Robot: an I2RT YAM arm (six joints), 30 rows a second.
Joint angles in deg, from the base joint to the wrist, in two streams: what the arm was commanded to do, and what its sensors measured. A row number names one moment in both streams.
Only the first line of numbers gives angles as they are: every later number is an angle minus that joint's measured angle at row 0.
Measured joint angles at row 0:
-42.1, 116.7, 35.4, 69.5, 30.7, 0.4
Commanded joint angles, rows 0 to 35:
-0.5, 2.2, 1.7, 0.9, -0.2, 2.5
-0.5, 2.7, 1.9, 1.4, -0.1, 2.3
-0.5, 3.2, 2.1, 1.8, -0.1, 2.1
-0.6, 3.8, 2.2, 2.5, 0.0, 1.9
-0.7, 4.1, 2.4, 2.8, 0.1, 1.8
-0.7, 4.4, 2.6, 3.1, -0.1, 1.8
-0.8, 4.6, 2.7, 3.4, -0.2, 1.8
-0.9, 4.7, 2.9, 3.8, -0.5, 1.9
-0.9, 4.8, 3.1, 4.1, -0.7, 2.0
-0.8, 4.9, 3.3, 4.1, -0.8, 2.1
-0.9, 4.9, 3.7, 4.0, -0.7, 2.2
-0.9, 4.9, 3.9, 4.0, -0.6, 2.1
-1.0, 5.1, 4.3, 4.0, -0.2, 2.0
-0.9, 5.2, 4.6, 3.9, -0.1, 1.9
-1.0, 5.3, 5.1, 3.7, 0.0, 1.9
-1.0, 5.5, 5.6, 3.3, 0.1, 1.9
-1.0, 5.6, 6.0, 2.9, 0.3, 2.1
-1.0, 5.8, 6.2, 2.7, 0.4, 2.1
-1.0, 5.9, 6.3, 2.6, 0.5, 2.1
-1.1, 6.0, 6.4, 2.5, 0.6, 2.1
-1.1, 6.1, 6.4, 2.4, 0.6, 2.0
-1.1, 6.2, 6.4, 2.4, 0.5, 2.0
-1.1, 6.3, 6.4, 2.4, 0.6, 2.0
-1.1, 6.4, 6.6, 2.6, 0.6, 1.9
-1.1, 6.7, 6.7, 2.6, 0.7, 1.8
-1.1, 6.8, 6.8, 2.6, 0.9, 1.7
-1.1, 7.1, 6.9, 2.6, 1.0, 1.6
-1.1, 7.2, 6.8, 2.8, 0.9, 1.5
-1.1, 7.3, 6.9, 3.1, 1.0, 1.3
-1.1, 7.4, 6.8, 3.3, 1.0, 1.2
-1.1, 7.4, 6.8, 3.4, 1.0, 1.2
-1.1, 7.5, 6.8, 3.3, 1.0, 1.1
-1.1, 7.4, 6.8, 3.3, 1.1, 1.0
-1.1, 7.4, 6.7, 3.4, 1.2, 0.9
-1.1, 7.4, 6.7, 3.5, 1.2, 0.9
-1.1, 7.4, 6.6, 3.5, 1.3, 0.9
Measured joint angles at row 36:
-0.8, 6.4, 6.1, 1.3, -0.2, 0.3
